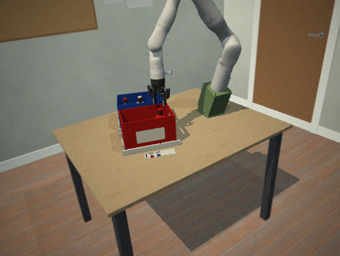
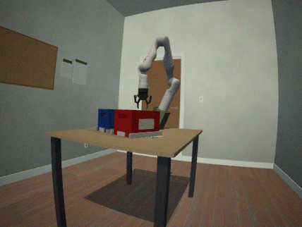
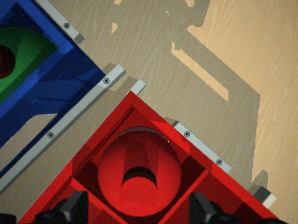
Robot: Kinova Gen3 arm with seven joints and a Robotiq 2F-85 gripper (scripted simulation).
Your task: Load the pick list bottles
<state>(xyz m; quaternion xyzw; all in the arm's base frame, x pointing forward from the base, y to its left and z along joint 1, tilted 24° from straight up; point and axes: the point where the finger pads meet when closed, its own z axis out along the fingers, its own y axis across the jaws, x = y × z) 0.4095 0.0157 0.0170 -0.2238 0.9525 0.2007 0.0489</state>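
The blue-label bottle lies 13 cm ahead of my hand, 19 cm to the right of it and 12 cm below it. Also, from my hand: red crate (10 cm ahead, 2 cm to the left, 12 cm below); blue crate (4 cm ahead, 21 cm to the right, 12 cm below); green-label bottle (3 cm behind, 14 cm to the right, 12 cm below).
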